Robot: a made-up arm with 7 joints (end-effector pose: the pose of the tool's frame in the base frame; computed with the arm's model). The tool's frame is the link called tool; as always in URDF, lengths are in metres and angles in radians.
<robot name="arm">
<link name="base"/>
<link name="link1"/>
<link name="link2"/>
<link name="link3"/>
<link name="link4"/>
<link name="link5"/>
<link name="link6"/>
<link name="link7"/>
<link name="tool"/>
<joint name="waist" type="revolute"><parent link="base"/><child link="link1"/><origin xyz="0 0.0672 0" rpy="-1.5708 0 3.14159"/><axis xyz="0 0 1"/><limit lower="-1.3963" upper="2"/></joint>
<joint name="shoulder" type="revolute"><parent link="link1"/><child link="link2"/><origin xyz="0 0 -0.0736" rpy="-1.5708 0 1.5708"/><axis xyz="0 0 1"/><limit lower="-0.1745" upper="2"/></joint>
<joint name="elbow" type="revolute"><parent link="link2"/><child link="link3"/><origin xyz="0.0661 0 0" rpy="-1.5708 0 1.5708"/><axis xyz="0 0 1"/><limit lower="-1.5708" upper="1.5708"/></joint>
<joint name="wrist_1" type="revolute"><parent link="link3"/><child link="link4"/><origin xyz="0 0 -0.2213" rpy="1.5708 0 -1.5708"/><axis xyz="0 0 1"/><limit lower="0" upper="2.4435"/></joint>
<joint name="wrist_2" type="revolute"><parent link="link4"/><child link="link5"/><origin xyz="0 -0.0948 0" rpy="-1.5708 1.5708 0"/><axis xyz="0 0 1"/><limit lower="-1.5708" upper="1.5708"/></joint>
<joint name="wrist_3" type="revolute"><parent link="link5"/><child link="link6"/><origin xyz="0 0 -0.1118" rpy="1.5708 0 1.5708"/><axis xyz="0 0 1"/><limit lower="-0.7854" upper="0.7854"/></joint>
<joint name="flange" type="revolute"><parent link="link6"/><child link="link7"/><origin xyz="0 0 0" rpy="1.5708 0 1.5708"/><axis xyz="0 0 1"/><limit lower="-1.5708" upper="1.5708"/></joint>
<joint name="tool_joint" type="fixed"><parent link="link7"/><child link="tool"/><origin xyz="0 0 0" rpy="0 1.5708 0"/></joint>
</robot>
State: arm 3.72 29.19 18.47 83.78 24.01 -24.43 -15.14
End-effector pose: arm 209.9 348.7 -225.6 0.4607 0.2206 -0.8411 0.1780
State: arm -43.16 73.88 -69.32 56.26 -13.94 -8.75 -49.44
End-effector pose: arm -137.7 482.5 -235.6 0.6150 0.1554 -0.1179 -0.7640
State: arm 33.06 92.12 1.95 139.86 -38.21 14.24 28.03
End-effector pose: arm 106.5 270.0 80.4 0.0801 0.7063 -0.3986 -0.5796
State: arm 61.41 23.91 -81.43 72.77 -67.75 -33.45 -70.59
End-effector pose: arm 363.3 103.7 -164.5 0.2352 -0.0649 0.8615 0.4452
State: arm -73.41 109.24 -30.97 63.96 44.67 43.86 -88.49
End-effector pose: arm 78.4 529.3 -142.7 0.1930 0.7605 0.0598 -0.6171
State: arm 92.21 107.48 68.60 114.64 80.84 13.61 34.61
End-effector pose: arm -229.7 280.3 59.7 0.3396 -0.4512 0.7195 0.4043
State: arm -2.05 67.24 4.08 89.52 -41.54 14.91 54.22
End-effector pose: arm 202.4 413.1 -105.6 0.7139 0.3731 -0.0929 -0.5853
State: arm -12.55 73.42 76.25 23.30 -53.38 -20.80 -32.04
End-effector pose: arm 5.9 620.8 -62.9 0.4216 0.8701 -0.2524 -0.0386
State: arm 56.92 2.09 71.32 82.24 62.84 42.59 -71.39
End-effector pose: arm 293.9 346.1 -113.2 0.4512 -0.2737 -0.2872 0.7994
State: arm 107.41 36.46 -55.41 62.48 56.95 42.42 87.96
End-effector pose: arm 348.2 247.0 218.2 0.4949 -0.4223 -0.4252 -0.6293
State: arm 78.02 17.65 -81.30 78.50 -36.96 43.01 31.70
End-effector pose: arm 372.0 49.7 -47.6 0.4098 0.4698 -0.4199 -0.6596
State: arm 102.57 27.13 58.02 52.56 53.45 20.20 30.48
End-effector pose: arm 277.9 453.0 151.0 0.1555 0.4513 0.8565 -0.1960
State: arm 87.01 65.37 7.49 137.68 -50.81 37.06 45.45
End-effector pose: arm 46.8 270.7 135.7 0.0824 0.7805 -0.6197 -0.0006
